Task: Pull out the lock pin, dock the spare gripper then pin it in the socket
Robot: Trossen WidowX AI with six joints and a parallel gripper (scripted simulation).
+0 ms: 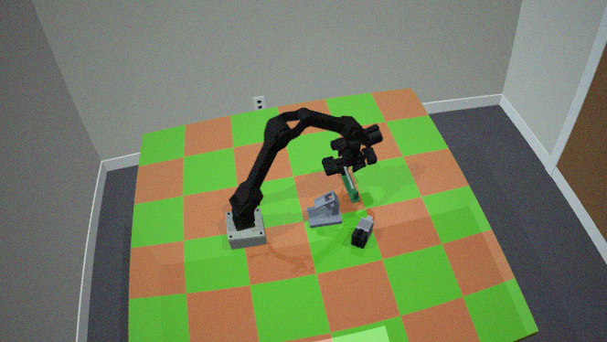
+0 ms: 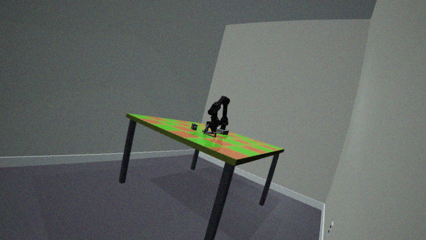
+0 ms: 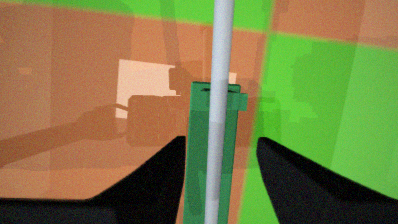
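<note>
Now: the dark green strip 4 cm to the right of my gripper tip, 1 cm below it and 1 cm behind it. From my gripper tip the other things lie so: grey mount: 13 cm behind, 12 cm to the right, 1 cm above; spare gripper: 25 cm to the right, 5 cm behind, 1 cm below.
</note>
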